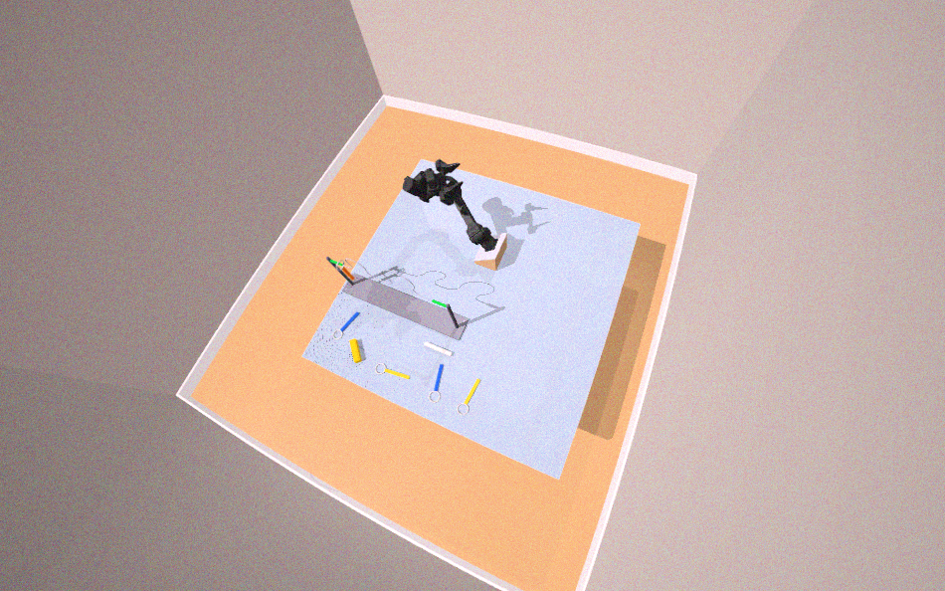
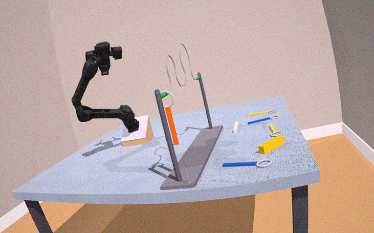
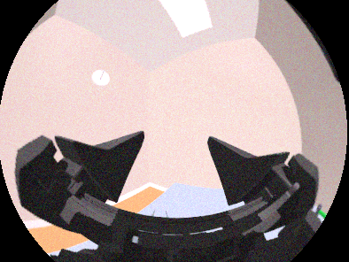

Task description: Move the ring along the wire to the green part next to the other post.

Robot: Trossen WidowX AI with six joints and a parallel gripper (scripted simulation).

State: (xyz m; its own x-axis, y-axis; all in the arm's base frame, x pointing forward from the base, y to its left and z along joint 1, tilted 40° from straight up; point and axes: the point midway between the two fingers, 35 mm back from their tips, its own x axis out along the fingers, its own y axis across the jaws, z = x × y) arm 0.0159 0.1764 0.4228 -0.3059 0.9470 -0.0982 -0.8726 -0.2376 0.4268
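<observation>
Right now the ring with orange handle is 46 cm to the right of my gripper tip, 40 cm ahead of it and 33 cm below it. Also, from my gripper tip: yellow block (71 cm ahead, 53 cm below, 34 cm to the right); ring with blue handle (62 cm ahead, 54 cm below, 46 cm to the right); white bar (57 cm ahead, 53 cm below, 3 cm to the left).
</observation>
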